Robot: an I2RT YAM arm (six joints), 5 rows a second.
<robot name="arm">
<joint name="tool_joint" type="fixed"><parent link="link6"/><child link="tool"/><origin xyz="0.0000 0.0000 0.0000" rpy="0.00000 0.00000 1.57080"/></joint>
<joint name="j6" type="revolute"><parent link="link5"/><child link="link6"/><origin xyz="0.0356 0.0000 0.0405" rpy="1.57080 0.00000 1.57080"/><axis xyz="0 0 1"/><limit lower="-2.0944" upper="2.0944"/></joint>
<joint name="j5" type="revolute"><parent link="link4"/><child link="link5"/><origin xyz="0.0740 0.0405 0.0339" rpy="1.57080 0.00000 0.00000"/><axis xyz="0 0 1"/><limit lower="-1.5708" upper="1.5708"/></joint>
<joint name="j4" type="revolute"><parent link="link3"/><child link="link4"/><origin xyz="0.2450 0.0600 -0.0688"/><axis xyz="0 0 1"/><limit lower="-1.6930" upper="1.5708"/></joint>
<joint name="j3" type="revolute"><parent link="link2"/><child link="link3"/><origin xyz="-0.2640 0.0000 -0.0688" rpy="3.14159 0.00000 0.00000"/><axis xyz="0 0 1"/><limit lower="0.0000" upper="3.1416"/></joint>
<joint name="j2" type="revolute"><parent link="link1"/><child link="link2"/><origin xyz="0.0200 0.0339 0.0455" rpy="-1.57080 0.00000 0.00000"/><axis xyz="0 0 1"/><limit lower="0.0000" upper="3.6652"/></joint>
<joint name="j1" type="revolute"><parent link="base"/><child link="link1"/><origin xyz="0.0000 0.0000 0.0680"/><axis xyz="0 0 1"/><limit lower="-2.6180" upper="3.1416"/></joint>
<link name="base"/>
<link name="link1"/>
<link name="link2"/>
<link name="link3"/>
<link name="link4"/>
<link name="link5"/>
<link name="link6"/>
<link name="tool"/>
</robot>
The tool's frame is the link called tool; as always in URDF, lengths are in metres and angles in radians.
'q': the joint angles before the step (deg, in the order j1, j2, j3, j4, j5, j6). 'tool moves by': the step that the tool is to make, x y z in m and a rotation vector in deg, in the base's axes. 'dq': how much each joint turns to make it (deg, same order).
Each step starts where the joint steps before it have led.
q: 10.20 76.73 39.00 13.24 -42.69 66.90
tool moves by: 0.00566 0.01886 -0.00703 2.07 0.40 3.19
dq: 3.40 3.61 0.20 5.32 -0.65 2.76
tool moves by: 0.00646 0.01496 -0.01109 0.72 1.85 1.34
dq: 2.52 4.02 0.59 3.25 0.64 2.10
